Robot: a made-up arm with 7 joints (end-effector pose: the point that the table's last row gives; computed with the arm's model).
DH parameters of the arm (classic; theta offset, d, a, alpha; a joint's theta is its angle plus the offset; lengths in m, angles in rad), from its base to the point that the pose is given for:
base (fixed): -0.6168 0 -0.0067 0
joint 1: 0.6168 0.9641 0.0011 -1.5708
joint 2: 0 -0.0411 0.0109 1.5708
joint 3: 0 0.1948 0.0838 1.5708
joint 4: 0 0.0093 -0.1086 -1.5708
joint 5: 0 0.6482 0.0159 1.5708
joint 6: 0 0.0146 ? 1.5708
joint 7: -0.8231 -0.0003 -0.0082 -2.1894
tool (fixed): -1.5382 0.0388 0 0
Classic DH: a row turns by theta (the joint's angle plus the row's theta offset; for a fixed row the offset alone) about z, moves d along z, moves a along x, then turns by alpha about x.
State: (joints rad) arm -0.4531 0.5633 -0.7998 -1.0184 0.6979 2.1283 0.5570
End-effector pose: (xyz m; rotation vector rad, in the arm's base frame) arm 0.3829 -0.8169 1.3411 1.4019 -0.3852 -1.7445
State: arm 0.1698 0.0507 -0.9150 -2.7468 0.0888 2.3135 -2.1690
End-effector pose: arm 0.3984 -0.4156 0.5424 0.1308 1.1194 0.7769
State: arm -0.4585 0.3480 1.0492 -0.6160 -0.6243 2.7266 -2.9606
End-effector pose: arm 0.4782 0.0692 1.7181 -2.3797 -0.6342 0.4525
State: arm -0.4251 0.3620 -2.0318 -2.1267 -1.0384 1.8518 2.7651
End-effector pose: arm -0.6076 -0.5397 0.9906 0.9120 1.2884 1.1812
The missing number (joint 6, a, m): 0.1249
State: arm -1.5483 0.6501 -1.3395 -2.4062 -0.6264 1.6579 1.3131
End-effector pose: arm -0.7290 0.0353 0.6699 0.1008 -0.6419 1.2706
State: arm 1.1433 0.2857 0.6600 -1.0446 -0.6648 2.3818 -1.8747
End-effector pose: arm -0.0925 0.7583 1.5266 -1.1943 -1.2259 1.8857
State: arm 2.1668 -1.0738 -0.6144 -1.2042 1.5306 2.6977 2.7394
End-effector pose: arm 0.5413 0.0896 1.6656 0.5780 -2.0017 0.6222
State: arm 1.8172 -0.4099 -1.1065 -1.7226 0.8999 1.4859 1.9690
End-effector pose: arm 0.6998 0.4558 1.2686 0.6145 2.0763 -1.7967
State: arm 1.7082 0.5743 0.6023 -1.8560 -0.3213 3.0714 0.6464
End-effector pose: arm -0.4642 0.6160 0.8094 0.2309 1.1745 1.3071
